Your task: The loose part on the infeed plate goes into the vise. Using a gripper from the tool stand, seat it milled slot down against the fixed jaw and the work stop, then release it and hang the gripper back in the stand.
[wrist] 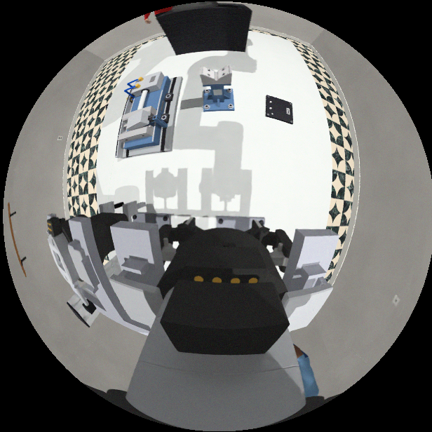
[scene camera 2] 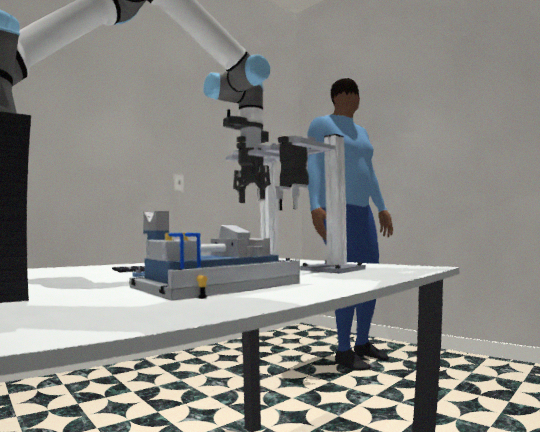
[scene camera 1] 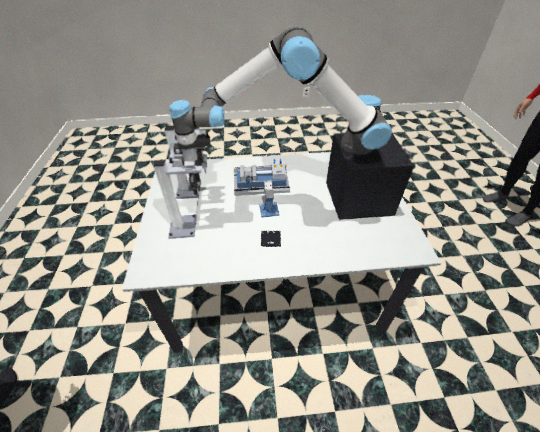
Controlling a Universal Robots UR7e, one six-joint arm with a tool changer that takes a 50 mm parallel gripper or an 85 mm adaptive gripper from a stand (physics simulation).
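Places are measured from the arm's base along level axes (x ahead, y left, z up), in millimetres.
Pixels of known places: hand at its tool point: [scene camera 2: 250,144]; arm's base at its link origin: [scene camera 1: 357,145].
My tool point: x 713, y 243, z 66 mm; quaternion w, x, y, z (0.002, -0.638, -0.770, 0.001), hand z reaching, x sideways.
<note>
For each thing: its top centre in the pictures, then the offset to it from my tool point. "*": a spot on its surface instead.
- black infeed plate at its top centre: [scene camera 2: 131,267] [scene camera 1: 270,237] dy +103, dx -343, dz -366 mm
- vise at its top centre: [scene camera 2: 214,237] [scene camera 1: 260,168] dy -300, dx -249, dz -275 mm
- grey block at a spot on its surface: [scene camera 2: 232,240] * dy -320, dx -219, dz -281 mm
My gripper [scene camera 2: 252,197] [wrist: 224,235], the black adaptive one, is open and empty. It hangs upright from the arm at the tool stand [scene camera 1: 172,200] [scene camera 2: 335,200] [wrist: 135,245], between light grey holder plates. The black parallel gripper [scene camera 2: 293,165] [wrist: 102,230] hangs in the neighbouring bay. The black infeed plate [scene camera 1: 271,237] [wrist: 279,109] has no block on it. The vise [scene camera 1: 261,181] [scene camera 2: 215,264] [wrist: 160,100] has a blue body. A grey block [scene camera 2: 232,240] [wrist: 139,117] with a sloped top stands on it; whether this is the loose part or a jaw, I cannot tell.
A grey V-shaped rest [scene camera 1: 269,187] [scene camera 2: 156,221] [wrist: 216,75] on a blue foot stands beside the vise. Blue hoses [scene camera 2: 182,250] rise at the vise's near end in scene camera 2. The black robot pedestal [scene camera 1: 370,185] [scene camera 2: 14,200] [wrist: 205,30] stands across the table. A person [scene camera 2: 345,160] stands behind the stand.
</note>
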